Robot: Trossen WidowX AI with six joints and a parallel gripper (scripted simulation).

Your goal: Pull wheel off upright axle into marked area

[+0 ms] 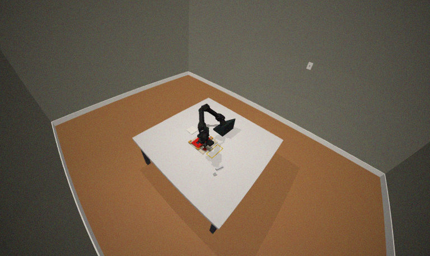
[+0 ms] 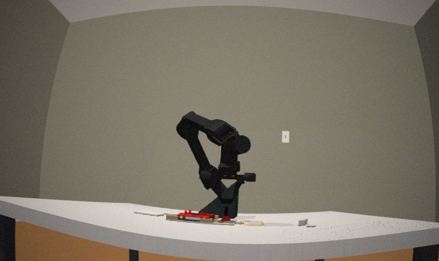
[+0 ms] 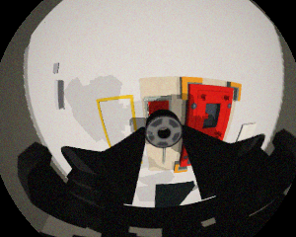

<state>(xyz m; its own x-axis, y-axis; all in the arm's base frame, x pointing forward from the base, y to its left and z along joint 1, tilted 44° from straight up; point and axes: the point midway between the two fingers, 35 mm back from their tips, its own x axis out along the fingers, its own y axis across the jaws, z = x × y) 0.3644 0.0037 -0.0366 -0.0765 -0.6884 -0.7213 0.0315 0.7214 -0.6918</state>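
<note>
Right now my gripper tip is 5 cm above the upright axle. Also, from my gripper tip: wheel right at my gripper tip; white flat plate 11 cm behind, 31 cm to the right, 8 cm below.
</note>
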